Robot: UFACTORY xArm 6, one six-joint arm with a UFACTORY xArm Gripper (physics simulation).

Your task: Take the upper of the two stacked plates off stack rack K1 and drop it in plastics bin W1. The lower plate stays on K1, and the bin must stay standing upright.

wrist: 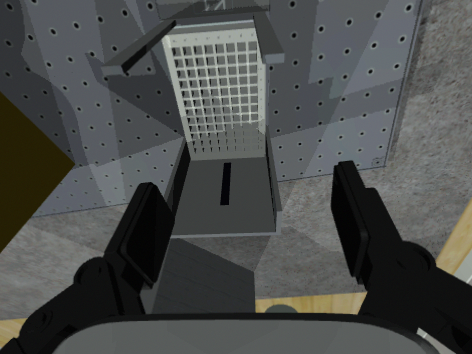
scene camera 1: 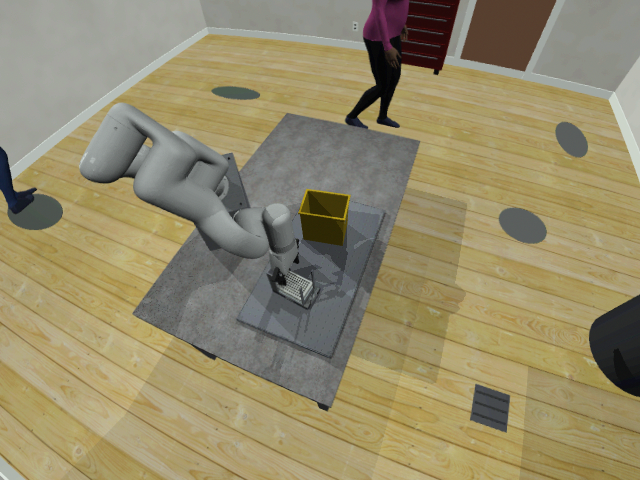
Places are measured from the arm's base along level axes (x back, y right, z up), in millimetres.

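Pixels of known places: gripper, fingertip midpoint: point(wrist: 244, 193) point(scene camera 1: 288, 272).
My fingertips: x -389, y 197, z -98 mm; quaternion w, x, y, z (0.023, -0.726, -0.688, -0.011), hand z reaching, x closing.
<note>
Behind a point stands the place of what it marks.
The white gridded upper plate point(scene camera 1: 295, 285) @(x -390, y 176, z -232 mm) point(wrist: 220, 90) @(x -394, y 176, z -232 mm) lies in stack rack K1 point(scene camera 1: 301, 295) @(x -439, y 225, z -184 mm) point(wrist: 200, 210) @(x -320, y 141, z -158 mm), between its upright posts and its slotted panel. The lower plate cannot be told apart beneath it. My gripper point(scene camera 1: 289, 268) @(x -389, y 197, z -98 mm) point(wrist: 244, 193) @(x -389, y 197, z -98 mm) is open and empty, above the rack. In the wrist view its two black fingers stand left and right of the slotted panel, with the plate farther up in the picture. The yellow plastics bin W1 point(scene camera 1: 323, 227) @(x -415, y -68, z -170 mm) point(wrist: 30, 170) @(x -358, y -61, z -226 mm) stands upright; part of it shows at the left edge of the wrist view.
The rack and bin stand on a perforated grey board point(scene camera 1: 310, 333) @(x -500, y 315, z -277 mm) point(wrist: 340, 135) @(x -288, y 297, z -278 mm) on the grey table point(scene camera 1: 330, 142) @(x -216, y -736, z -291 mm) point(wrist: 440, 100) @(x -300, y 411, z -291 mm). A person in a magenta top point(scene camera 1: 385, 23) is beyond the table's far edge. The rack's posts rise above the plate.
</note>
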